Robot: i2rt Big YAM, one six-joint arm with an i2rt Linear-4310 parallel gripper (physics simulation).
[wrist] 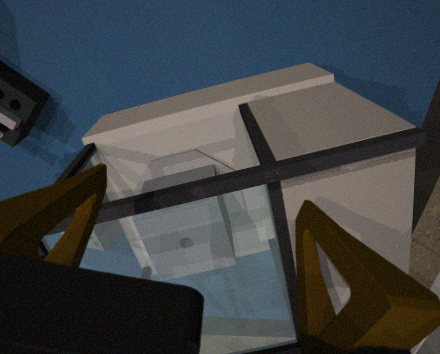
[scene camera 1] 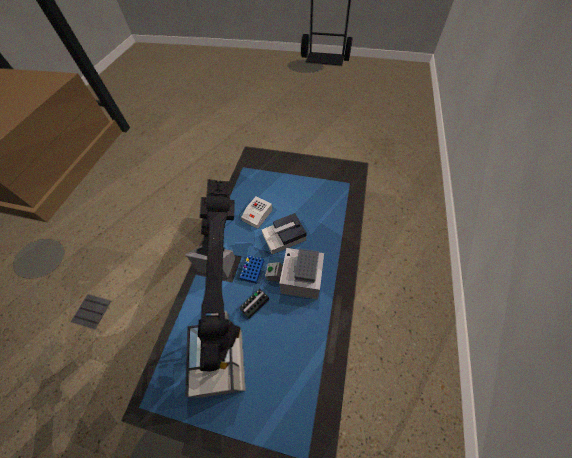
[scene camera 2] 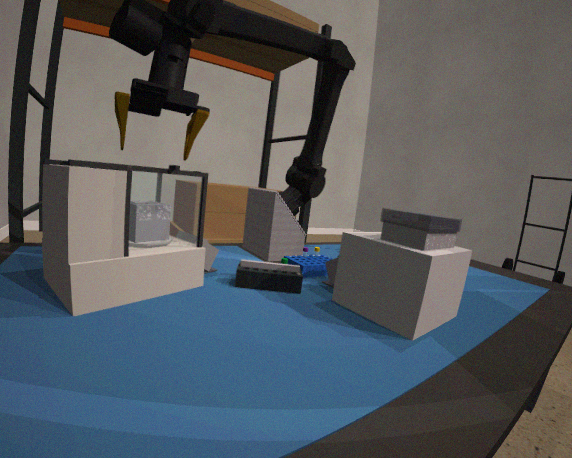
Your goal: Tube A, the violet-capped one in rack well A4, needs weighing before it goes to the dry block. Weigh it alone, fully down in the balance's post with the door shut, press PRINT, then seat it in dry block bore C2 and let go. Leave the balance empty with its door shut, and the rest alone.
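Frame: origin at the arm's base, x ahead, y right, z down, level; centimetres.
Where they show: gripper, fingertip midpoint: (wrist: 205, 192) (scene camera 1: 232, 350) (scene camera 2: 154, 154); arm's base at its link origin: (scene camera 2: 278, 212).
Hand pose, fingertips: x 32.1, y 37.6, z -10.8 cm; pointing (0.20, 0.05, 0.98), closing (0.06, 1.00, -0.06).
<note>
Things, the pixels of their top centre, and the offset from my fingertips.
- violet-capped tube at its top centre: (scene camera 2: 305, 247) dx -15.5, dy -38.5, dz +17.8 cm
- blue rack at its top centre: (scene camera 2: 314, 259) (scene camera 1: 251, 267) dx -12.7, dy -39.7, dz +20.2 cm
- balance at its top centre: (wrist: 177, 315) (scene camera 2: 149, 162) (scene camera 1: 208, 342) dx -9.9, dy +0.5, dz +1.0 cm
- likely dry block at its top centre: (scene camera 2: 394, 208) (scene camera 1: 292, 261) dx +8.3, dy -42.6, dz +4.2 cm
- black strip rack at its top centre: (scene camera 2: 270, 263) (scene camera 1: 253, 301) dx -4.5, dy -23.8, dz +18.4 cm
- small green-buttoned device at its top centre: (scene camera 1: 270, 268) dx -2.7, dy -40.8, dz +15.8 cm
- white keypad unit at its top centre: (scene camera 1: 255, 208) dx -23.8, dy -72.1, dz +16.2 cm
- white-and-dark device at its top centre: (scene camera 1: 283, 227) dx -4.2, dy -63.3, dz +13.0 cm
The violet-capped tube (scene camera 2: 305, 249) stands in the blue rack (scene camera 1: 251, 270) (scene camera 2: 311, 266); its well is too small to read. The balance (scene camera 1: 240, 375) (scene camera 2: 140, 280) (wrist: 330, 120) is a white case with dark-framed clear panes. Inside is a pale grey block (scene camera 2: 150, 222) (wrist: 172, 250) with one dark hole and no tube showing in it. I cannot tell if the door is fully shut. My gripper (scene camera 2: 154, 155) (wrist: 205, 192) is open and empty above the balance, fingertips pointing down. The likely dry block (scene camera 1: 306, 265) (scene camera 2: 421, 229) is grey, on a white housing; its bores are too small to tell apart.
A black strip rack (scene camera 1: 255, 303) (scene camera 2: 269, 277) with a green cap stands between balance and blue rack. A small green-buttoned device (scene camera 1: 273, 270), a white keypad unit (scene camera 1: 256, 211), a white-and-dark device (scene camera 1: 284, 233) and a grey wedge-shaped block (scene camera 1: 212, 262) (scene camera 2: 272, 225) stand nearby.
</note>
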